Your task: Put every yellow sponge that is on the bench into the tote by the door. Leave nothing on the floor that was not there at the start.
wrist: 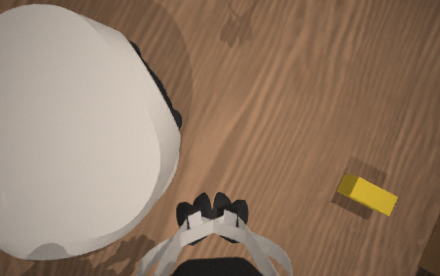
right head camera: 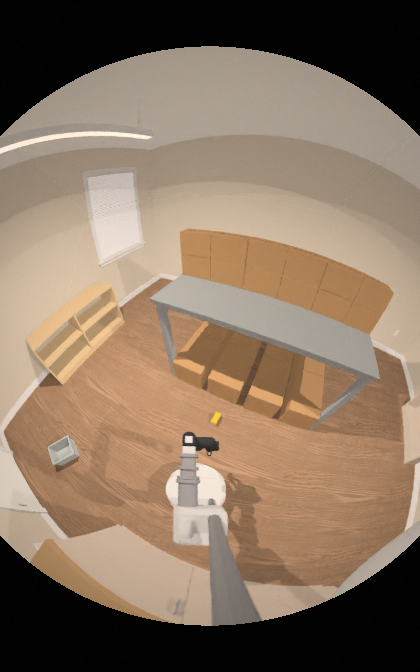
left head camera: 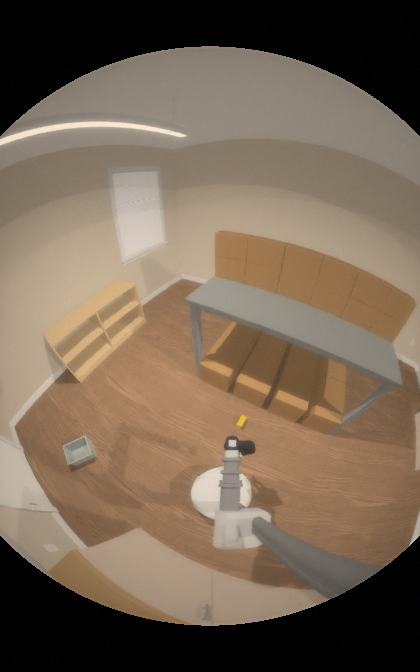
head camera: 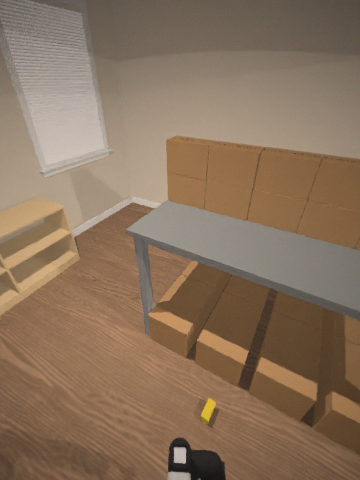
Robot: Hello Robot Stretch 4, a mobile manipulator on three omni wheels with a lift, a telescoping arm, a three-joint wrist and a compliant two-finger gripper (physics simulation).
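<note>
A yellow sponge (head camera: 208, 411) (left head camera: 241, 421) (right head camera: 216, 418) (wrist: 374, 195) lies on the wood floor in front of the bench. The grey bench (head camera: 240, 245) (left head camera: 285, 315) (right head camera: 265, 312) shows no sponge on its top. The small grey-green tote (left head camera: 80, 451) (right head camera: 63, 451) stands on the floor at the left, near a white door. My gripper (wrist: 212, 208) is shut with its fingertips together and nothing between them, above the floor. In the wrist view the sponge lies to its right, apart from it. In the head camera view the fingers are hidden behind the wrist.
Brown cardboard boxes (head camera: 220, 352) (left head camera: 250, 390) (right head camera: 230, 387) lie under the bench, and more boxes (head camera: 280, 180) (left head camera: 300, 265) (right head camera: 270, 262) stand behind it. A low wooden shelf (head camera: 35, 206) (left head camera: 90, 305) (right head camera: 70, 307) stands at the left wall. The round white robot base (left head camera: 205, 492) (wrist: 75, 130) is close to the gripper.
</note>
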